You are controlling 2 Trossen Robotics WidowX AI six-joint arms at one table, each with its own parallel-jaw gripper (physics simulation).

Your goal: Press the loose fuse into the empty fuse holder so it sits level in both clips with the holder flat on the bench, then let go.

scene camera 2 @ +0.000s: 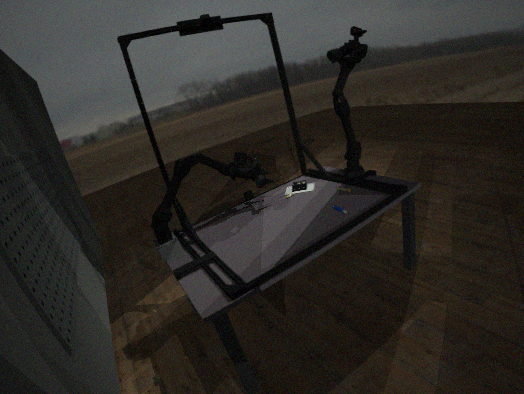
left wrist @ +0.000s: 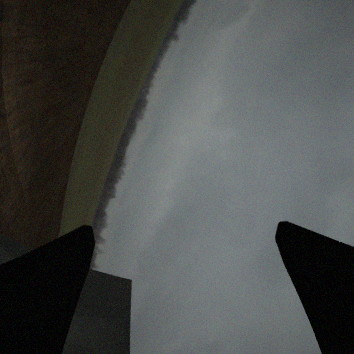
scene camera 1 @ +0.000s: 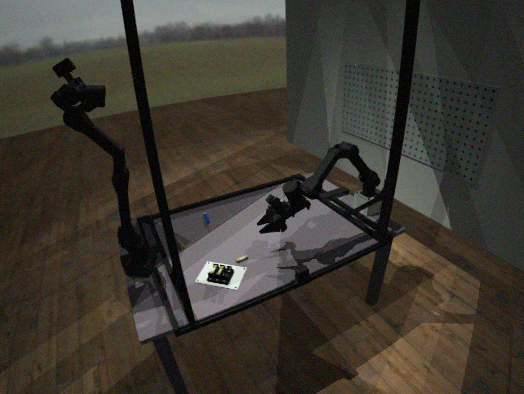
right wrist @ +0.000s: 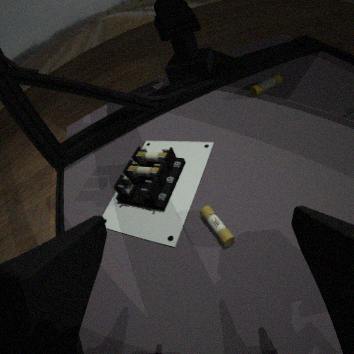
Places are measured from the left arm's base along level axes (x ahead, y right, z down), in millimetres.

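Pixels of known places: left gripper, fingertip midpoint: (scene camera 2: pixel 365 39) (left wrist: pixel 187 235) (scene camera 1: pixel 81 79); right gripper, fingertip midpoint: (scene camera 2: pixel 271 177) (scene camera 1: pixel 258 228) (right wrist: pixel 201 222); left arm's base, origin of the base link: (scene camera 2: pixel 354 168) (scene camera 1: pixel 139 258) (right wrist: pixel 188 56); right arm's base, origin of the base link: (scene camera 2: pixel 165 240) (scene camera 1: pixel 368 193).
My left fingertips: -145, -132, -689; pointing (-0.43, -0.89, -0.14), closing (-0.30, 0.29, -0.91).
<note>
Ahead of a thing's pixels: the offset from my left fingertips to its top centre, as dx, dy, dz. "spot": to the spot under its first point.
The black fuse holder {+481, +129, +706} (scene camera 1: pixel 220 274) (scene camera 2: pixel 299 186) (right wrist: pixel 150 180) sits on a white plate (scene camera 1: pixel 239 275) (scene camera 2: pixel 311 188) (right wrist: pixel 182 200) lying on the bench. Two fuses sit in its clips; the position at its lower left end in the right wrist view is empty. A loose yellow-capped fuse {+546, +33, +727} (scene camera 1: pixel 242 258) (scene camera 2: pixel 288 196) (right wrist: pixel 217 225) lies on the bench beside the plate. My right gripper (scene camera 1: pixel 259 228) (right wrist: pixel 201 222) is open and empty, above the bench and short of the fuse. My left gripper (scene camera 1: pixel 104 96) (left wrist: pixel 187 235) is open and empty, raised high off the bench.
Another yellow-capped fuse {+249, -38, +721} (scene camera 1: pixel 182 246) (scene camera 2: pixel 344 189) (right wrist: pixel 267 85) lies farther off, near the left arm's base. A blue tool {+323, -239, +728} (scene camera 1: pixel 206 218) (scene camera 2: pixel 340 209) lies on the bench near it. Black frame rails border the bench, and black uprights {spot: +445, +377, +101} (scene camera 1: pixel 150 135) (scene camera 2: pixel 285 90) rise from one side.
</note>
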